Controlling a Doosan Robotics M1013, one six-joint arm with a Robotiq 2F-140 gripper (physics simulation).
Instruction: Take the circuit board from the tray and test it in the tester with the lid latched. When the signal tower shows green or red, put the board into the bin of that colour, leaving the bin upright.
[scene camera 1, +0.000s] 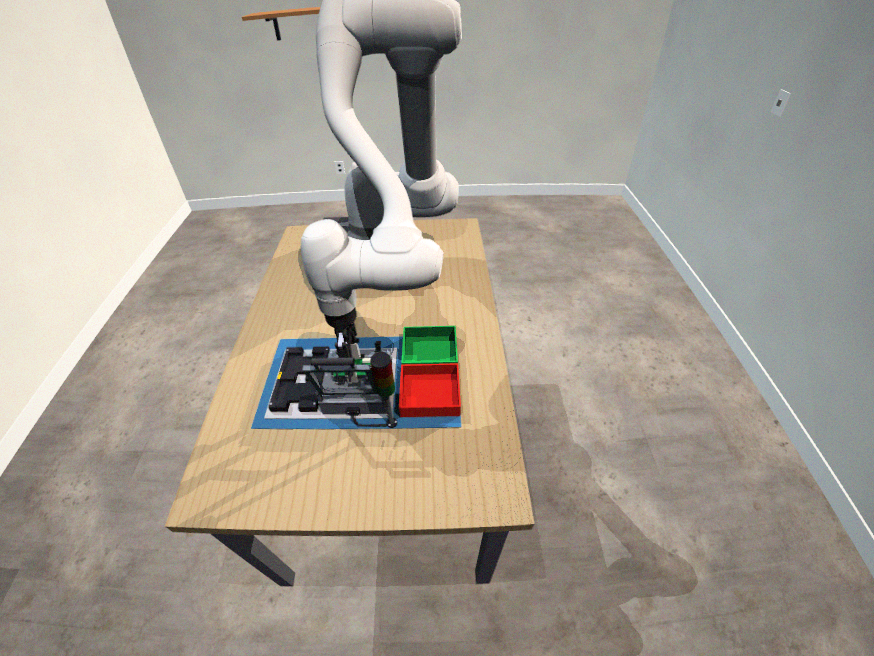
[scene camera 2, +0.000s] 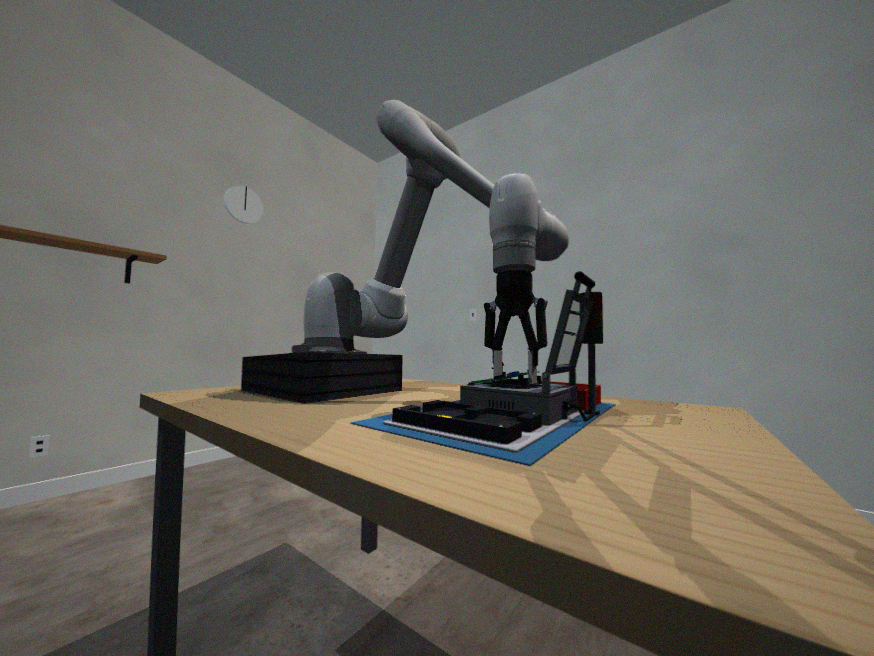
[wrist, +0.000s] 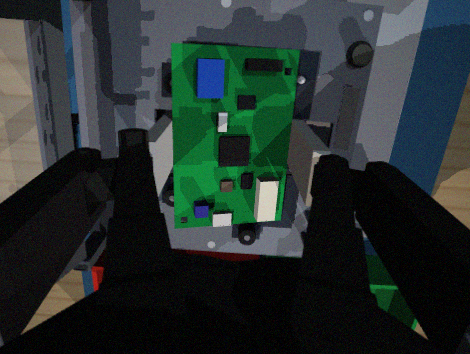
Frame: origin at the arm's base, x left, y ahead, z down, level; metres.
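Seen in the pictures: gripper, fingertip midpoint: (scene camera 2: 514, 381) (wrist: 233, 137); arm's base, link origin: (scene camera 1: 371, 232).
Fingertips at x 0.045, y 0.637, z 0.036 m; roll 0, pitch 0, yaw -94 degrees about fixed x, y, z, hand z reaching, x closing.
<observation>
Offsets run from my fingertips to a thing's top centre. "pt": to the spot under its first point. Level surfaces: height alone.
The circuit board {dx +0.001, dy -0.001, dz -0.026 m} (wrist: 195, 135), green with blue, black and white parts, lies roughly level between the fingers. My gripper (scene camera 1: 348, 353) (scene camera 2: 515, 367) (wrist: 233, 137) points down and is shut on its two long sides, at the top of the grey tester {pt dx -0.083, dy +0.030, dz +0.032 m} (scene camera 2: 508, 403) (wrist: 170, 30). Whether the board touches the tester's seat is hidden. The tester's lid {pt dx -0.048, dy +0.117, dz -0.082 m} (scene camera 2: 562, 342) stands raised beside the gripper, unlatched. The signal tower {pt dx +0.112, dy +0.146, dz -0.163 m} (scene camera 1: 381, 375) (scene camera 2: 595, 317) has red and green segments; neither looks clearly lit. The green bin {dx +0.199, dy -0.121, dz +0.020 m} (scene camera 1: 429, 347) and red bin {dx +0.206, dy +0.029, dz +0.020 m} (scene camera 1: 429, 389) stand upright.
The black tray {pt dx -0.154, dy +0.044, dz +0.049 m} (scene camera 1: 300, 392) (scene camera 2: 451, 425) sits beside the tester at its outer side. A blue mat {dz +0.065 m} (scene camera 1: 264, 416) (scene camera 2: 540, 451) lies under them on the wooden table {dz +0.067 m} (scene camera 1: 338, 494) (scene camera 2: 317, 451). The raised lid and tower stand close to the gripper. The bins are side by side past the tower.
</observation>
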